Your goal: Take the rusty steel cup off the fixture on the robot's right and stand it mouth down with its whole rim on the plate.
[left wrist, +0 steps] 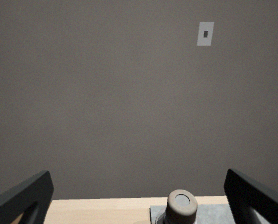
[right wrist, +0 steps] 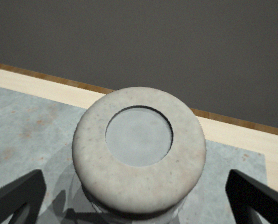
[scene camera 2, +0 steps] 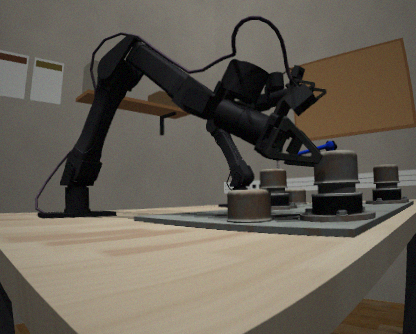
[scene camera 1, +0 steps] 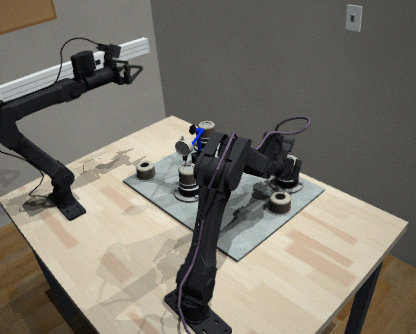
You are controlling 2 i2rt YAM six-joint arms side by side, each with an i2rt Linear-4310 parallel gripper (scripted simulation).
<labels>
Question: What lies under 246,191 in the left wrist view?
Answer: My left gripper.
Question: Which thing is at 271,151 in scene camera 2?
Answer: My right gripper.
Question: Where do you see a grey plate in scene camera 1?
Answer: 247,222
</labels>
